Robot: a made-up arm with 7 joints.
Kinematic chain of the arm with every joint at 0, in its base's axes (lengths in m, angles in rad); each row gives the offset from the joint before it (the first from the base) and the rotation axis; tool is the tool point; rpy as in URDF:
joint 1: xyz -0.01 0 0.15 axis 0 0.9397 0.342
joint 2: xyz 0.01 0 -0.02 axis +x
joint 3: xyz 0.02 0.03 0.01 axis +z
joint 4: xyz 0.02 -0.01 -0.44 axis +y
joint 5: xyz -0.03 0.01 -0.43 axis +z
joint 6: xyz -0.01 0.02 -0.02 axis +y
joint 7: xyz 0 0.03 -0.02 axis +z
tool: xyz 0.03 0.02 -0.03 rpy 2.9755 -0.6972 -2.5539
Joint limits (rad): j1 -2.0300..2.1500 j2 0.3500..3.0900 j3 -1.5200..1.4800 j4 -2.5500..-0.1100 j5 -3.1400..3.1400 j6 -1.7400..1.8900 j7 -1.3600..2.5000
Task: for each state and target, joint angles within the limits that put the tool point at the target. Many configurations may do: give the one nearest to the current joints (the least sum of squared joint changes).
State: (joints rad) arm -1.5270 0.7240 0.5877 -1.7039 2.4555 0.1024 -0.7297
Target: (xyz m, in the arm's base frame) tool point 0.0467 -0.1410 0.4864
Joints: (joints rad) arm -1.5565 0.6760 -0.0342 -2.5500 2.7652 0.5468 -0.8858
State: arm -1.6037 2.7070 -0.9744 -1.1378 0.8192 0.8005 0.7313
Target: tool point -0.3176 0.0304 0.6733
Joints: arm -1.7359 3.0900 -0.3520 -2.0338 0.6396 0.7365 0.7006
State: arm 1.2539 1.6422 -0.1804 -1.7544 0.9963 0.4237 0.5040
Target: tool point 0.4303 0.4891 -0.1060
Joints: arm 1.1593 2.1750 0.1679 -1.7709 0.9526 0.3950 0.4779
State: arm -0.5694 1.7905 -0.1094 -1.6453 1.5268 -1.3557 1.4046
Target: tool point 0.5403 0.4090 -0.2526
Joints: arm -0.1821 1.0878 -0.5813 -1.4364 1.6248 -1.2668 1.4447
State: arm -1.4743 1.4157 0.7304 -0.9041 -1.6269 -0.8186 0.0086
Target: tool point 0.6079 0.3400 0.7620
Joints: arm -1.9406 0.8694 0.6261 -0.2690 -1.7287 -0.2577 0.0656
